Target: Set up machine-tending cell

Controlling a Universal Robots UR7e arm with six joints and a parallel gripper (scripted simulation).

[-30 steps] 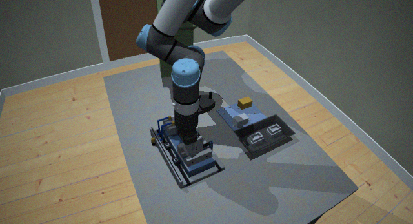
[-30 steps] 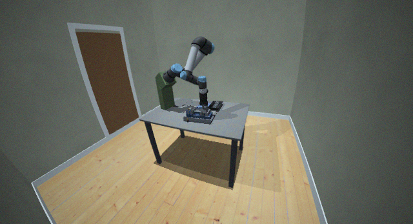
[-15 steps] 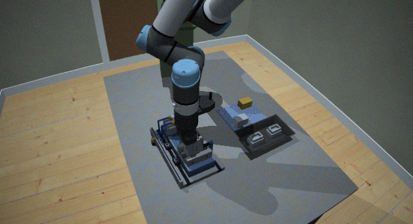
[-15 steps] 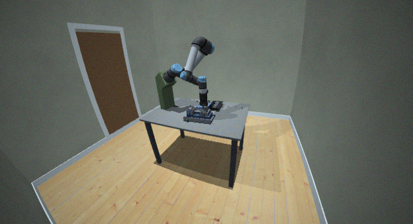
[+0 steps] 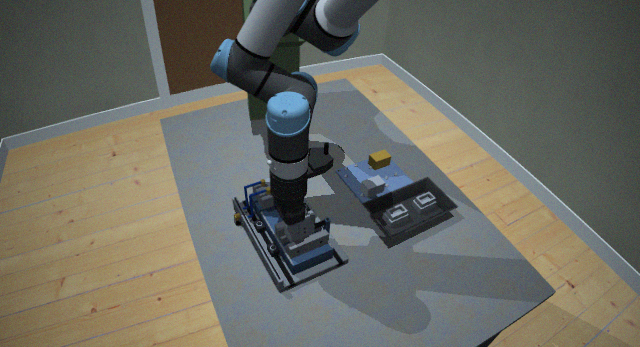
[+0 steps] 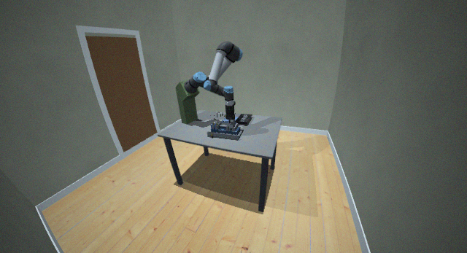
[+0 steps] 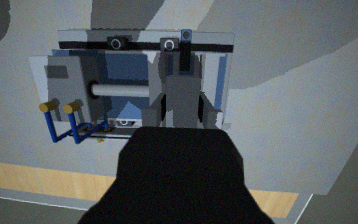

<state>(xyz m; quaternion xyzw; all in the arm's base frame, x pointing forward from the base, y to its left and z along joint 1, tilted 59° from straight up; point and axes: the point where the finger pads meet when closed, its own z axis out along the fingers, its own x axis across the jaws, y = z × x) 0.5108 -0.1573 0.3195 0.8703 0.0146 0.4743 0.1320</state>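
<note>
My hand is 7 cm past the vise, 2 cm to the right of it and 9 cm above it. The rest, counted from my hand: brass blank: 12 cm behind, 41 cm to the left, 10 cm below.
</note>
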